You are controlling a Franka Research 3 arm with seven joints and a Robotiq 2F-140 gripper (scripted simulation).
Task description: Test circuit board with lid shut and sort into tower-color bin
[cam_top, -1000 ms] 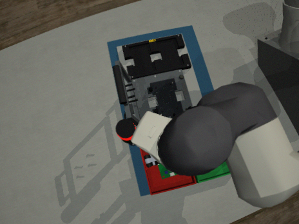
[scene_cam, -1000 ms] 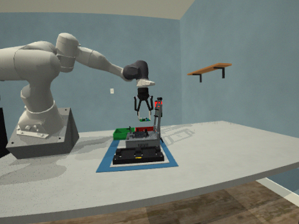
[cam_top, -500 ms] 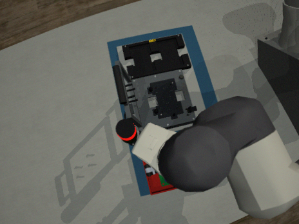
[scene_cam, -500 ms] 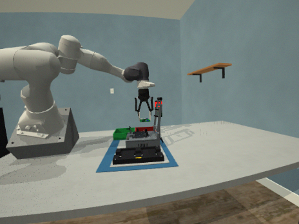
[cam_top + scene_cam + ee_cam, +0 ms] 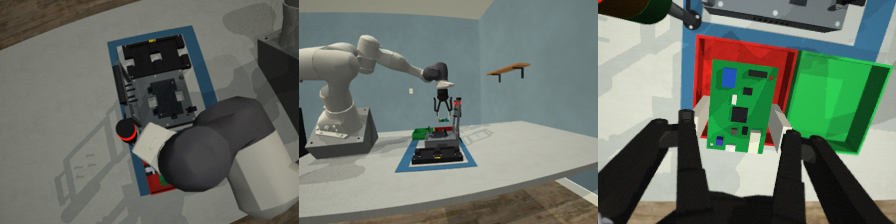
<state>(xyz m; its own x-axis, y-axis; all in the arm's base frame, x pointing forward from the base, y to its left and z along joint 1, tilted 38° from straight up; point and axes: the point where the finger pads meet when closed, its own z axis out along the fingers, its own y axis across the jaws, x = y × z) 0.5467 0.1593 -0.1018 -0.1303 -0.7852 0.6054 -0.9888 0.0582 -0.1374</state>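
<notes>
Right now my hand is 13 cm above the red bin. From my hand the other things lie so: green bin 15 cm behind, 2 cm to the left, 13 cm below; latch hook 13 cm behind, 13 cm to the right, 5 cm below; green circuit board 2 cm below.
</notes>
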